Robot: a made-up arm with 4 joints. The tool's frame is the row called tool.
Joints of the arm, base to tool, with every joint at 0 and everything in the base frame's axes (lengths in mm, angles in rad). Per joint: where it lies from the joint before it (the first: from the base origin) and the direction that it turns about. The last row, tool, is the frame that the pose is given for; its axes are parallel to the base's.
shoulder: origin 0 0 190 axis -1 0 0
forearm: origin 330 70 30 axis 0 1 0
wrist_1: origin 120 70 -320 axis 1 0 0
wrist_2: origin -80 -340 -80 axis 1 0 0
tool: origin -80 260 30
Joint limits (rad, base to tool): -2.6..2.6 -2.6..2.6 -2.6..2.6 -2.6..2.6
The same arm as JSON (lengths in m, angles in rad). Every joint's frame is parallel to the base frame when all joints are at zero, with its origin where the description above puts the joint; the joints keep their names.
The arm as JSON. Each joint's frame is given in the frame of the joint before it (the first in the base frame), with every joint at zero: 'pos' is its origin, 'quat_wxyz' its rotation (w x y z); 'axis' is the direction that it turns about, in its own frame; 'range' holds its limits. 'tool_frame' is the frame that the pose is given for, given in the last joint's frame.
{
  "length_unit": "m",
  "angle_unit": "rad",
  "joints": [
    {
      "joint": "shoulder",
      "pos": [
        0.0,
        0.0,
        0.19
      ],
      "quat_wxyz": [
        1.0,
        0.0,
        0.0,
        0.0
      ],
      "axis": [
        -1.0,
        0.0,
        0.0
      ],
      "range": [
        -2.6,
        2.6
      ]
    },
    {
      "joint": "forearm",
      "pos": [
        0.33,
        0.07,
        0.03
      ],
      "quat_wxyz": [
        1.0,
        0.0,
        0.0,
        0.0
      ],
      "axis": [
        0.0,
        1.0,
        0.0
      ],
      "range": [
        -2.6,
        2.6
      ]
    },
    {
      "joint": "wrist_1",
      "pos": [
        0.12,
        0.07,
        -0.32
      ],
      "quat_wxyz": [
        1.0,
        0.0,
        0.0,
        0.0
      ],
      "axis": [
        1.0,
        0.0,
        0.0
      ],
      "range": [
        -2.6,
        2.6
      ]
    },
    {
      "joint": "wrist_2",
      "pos": [
        -0.08,
        -0.34,
        -0.08
      ],
      "quat_wxyz": [
        1.0,
        0.0,
        0.0,
        0.0
      ],
      "axis": [
        1.0,
        0.0,
        0.0
      ],
      "range": [
        -2.6,
        2.6
      ]
    }
  ],
  "tool_frame": {
    "pos": [
      -0.08,
      0.26,
      0.03
    ],
    "quat_wxyz": [
      1.0,
      0.0,
      0.0,
      0.0
    ]
  }
}

